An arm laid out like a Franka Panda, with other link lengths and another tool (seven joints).
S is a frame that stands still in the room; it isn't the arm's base.
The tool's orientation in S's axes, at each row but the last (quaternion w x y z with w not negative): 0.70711 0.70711 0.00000 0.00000; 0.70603 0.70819 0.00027 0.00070; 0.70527 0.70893 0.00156 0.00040; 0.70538 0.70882 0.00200 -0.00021; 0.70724 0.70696 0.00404 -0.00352; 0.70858 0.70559 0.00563 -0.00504; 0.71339 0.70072 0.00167 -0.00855; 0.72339 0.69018 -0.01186 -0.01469; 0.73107 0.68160 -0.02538 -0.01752
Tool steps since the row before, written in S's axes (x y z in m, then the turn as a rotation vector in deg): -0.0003 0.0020 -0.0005 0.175 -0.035 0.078; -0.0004 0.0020 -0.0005 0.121 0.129 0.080; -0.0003 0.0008 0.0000 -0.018 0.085 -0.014; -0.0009 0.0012 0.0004 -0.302 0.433 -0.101; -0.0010 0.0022 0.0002 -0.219 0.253 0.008; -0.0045 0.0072 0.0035 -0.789 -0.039 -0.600; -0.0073 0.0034 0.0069 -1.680 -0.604 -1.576; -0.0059 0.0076 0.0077 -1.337 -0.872 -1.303; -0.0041 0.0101 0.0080 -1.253 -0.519 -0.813
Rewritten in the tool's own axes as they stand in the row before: -0.0003 -0.0005 -0.0020 0.175 0.078 0.035; -0.0004 -0.0005 -0.0020 0.121 0.080 -0.129; -0.0003 0.0000 -0.0008 -0.018 -0.014 -0.085; -0.0009 0.0004 -0.0012 -0.301 -0.104 -0.433; -0.0010 0.0002 -0.0022 -0.219 0.006 -0.253; -0.0045 0.0035 -0.0072 -0.780 -0.612 0.036; -0.0074 0.0069 -0.0032 -1.651 -1.611 0.592; -0.0062 0.0080 -0.0070 -1.299 -1.349 0.859; -0.0046 0.0087 -0.0093 -1.230 -0.836 0.537
